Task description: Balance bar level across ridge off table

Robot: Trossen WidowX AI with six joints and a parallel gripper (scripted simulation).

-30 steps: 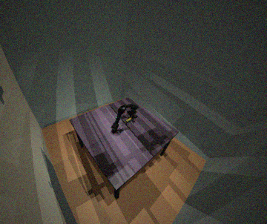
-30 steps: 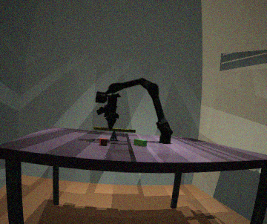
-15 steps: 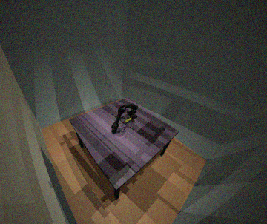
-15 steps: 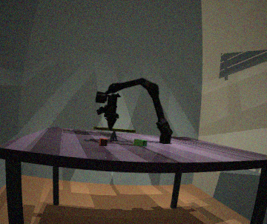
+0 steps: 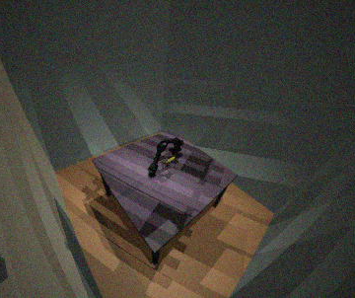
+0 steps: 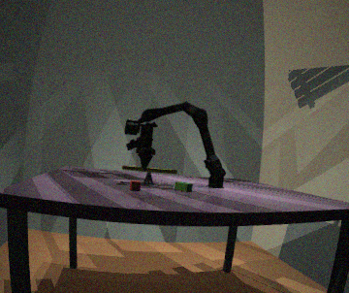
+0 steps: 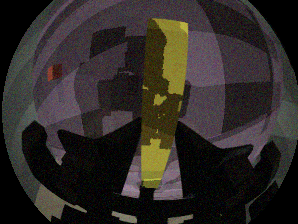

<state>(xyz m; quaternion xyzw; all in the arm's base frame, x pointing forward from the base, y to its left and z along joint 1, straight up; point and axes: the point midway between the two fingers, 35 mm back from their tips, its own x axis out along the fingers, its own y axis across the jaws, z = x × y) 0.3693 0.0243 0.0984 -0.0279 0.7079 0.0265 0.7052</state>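
Right now my gripper tip is 3 cm past the yellow bar. From my gripper tip the other things lie so: green block: 16 cm behind, 17 cm to the left, 5 cm below; then red block: 5 cm ahead, 25 cm to the left, 5 cm below.
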